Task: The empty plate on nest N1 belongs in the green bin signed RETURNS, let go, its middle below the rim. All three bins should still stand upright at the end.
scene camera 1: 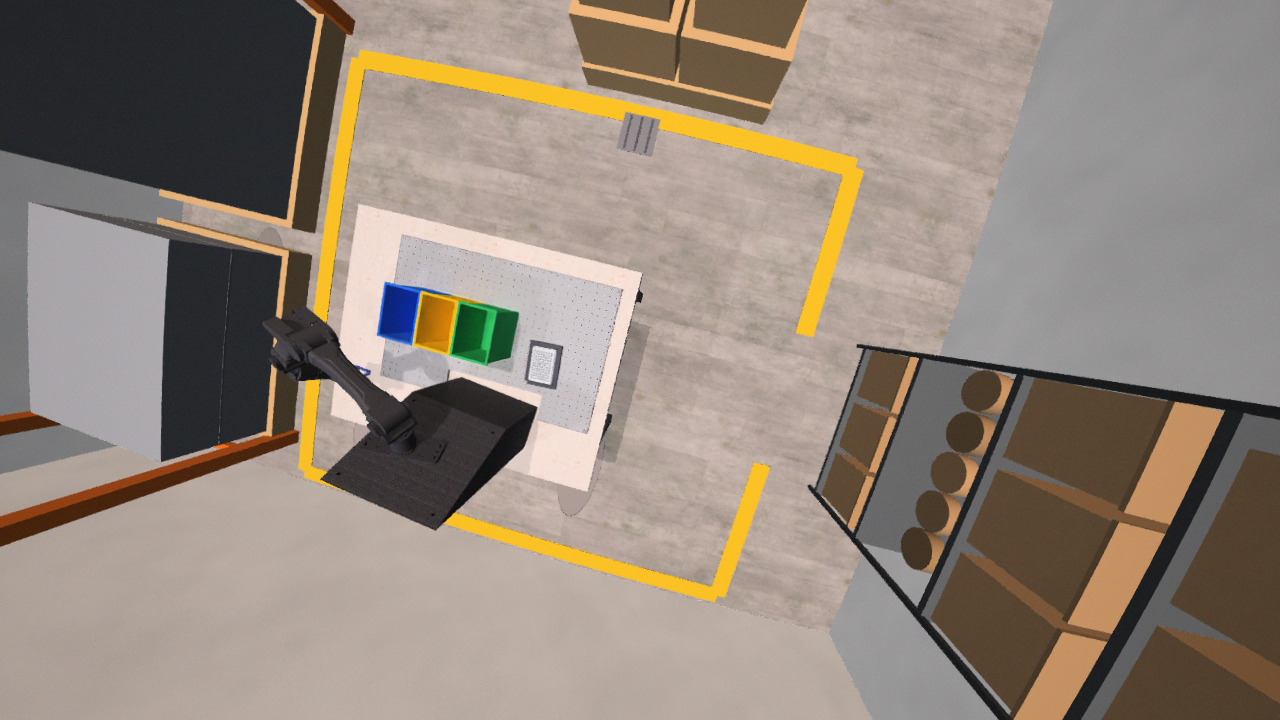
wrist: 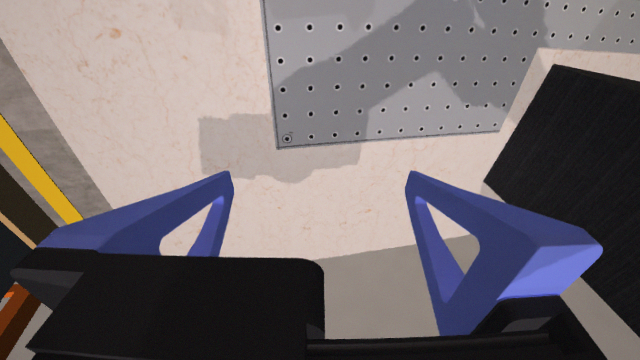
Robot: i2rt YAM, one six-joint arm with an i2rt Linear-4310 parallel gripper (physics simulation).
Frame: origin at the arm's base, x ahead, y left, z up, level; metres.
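Seen in the pictures: gripper, between the fingertips: [scene camera 1: 360,368] [wrist: 319,180]; arm's base, origin of its link: [scene camera 1: 404,446].
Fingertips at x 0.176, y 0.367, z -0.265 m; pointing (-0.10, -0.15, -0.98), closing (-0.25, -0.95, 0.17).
Offsets run from my fingertips to a thing's middle. "spot": to the spot under its first point. Level surfaces: height alone.
A pale rectangular plate @(dy -0.630, dx -0.004, dz -0.105 m) [scene camera 1: 543,365] sits in a dark frame-like nest @(spot: dy -0.593, dx +0.000, dz -0.099 m) [scene camera 1: 531,364] on the pegboard, right of the bins in the scene view. The label N1 is not readable. The green bin @(dy -0.466, dx +0.120, dz -0.034 m) [scene camera 1: 503,336] stands beside the yellow bin @(dy -0.341, dx +0.154, dz -0.034 m) [scene camera 1: 435,324] and the blue bin @(dy -0.215, dx +0.188, dz -0.034 m) [scene camera 1: 399,315], all upright in a row. Their signs are not readable. My gripper [wrist: 319,180] is open and empty, its blue fingers wide apart over the table's edge area. It is far left of the plate and apart from the bins. Plate and bins do not show in the wrist view.
The grey perforated board @(dz -0.124 m) [scene camera 1: 581,313] [wrist: 345,45] lies on the pale table @(dz -0.137 m) [scene camera 1: 617,279] [wrist: 150,75]. The black arm base [scene camera 1: 465,456] [wrist: 575,150] stands at the table's near side. Yellow floor tape [scene camera 1: 827,250] surrounds the area. Shelving with boxes stands at the right.
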